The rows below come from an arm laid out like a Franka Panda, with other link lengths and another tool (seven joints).
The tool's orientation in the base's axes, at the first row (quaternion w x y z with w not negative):
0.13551, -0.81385, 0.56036, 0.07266
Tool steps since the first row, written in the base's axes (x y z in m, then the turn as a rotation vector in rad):
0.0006, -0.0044, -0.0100, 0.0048, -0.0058, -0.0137
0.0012, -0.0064, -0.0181, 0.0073, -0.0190, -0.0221
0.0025, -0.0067, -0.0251, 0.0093, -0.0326, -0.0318
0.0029, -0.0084, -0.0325, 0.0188, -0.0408, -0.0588
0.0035, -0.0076, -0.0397, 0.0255, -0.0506, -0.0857
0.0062, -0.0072, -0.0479, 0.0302, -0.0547, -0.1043
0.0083, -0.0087, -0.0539, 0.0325, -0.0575, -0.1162
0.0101, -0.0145, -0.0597, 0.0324, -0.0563, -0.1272
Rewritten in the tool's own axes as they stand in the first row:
0.0068, 0.0023, 0.0082, 0.0106, -0.0006, 0.0115
0.0110, 0.0035, 0.0154, 0.0256, 0.0026, 0.0156
0.0137, 0.0034, 0.0220, 0.0410, 0.0067, 0.0208
0.0173, 0.0046, 0.0285, 0.0591, 0.0043, 0.0443
0.0188, 0.0048, 0.0356, 0.0775, 0.0051, 0.0672
0.0216, 0.0033, 0.0437, 0.0879, 0.0047, 0.0839
0.0253, 0.0027, 0.0490, 0.0945, 0.0052, 0.0944
0.0327, 0.0038, 0.0528, 0.0963, 0.0064, 0.1053

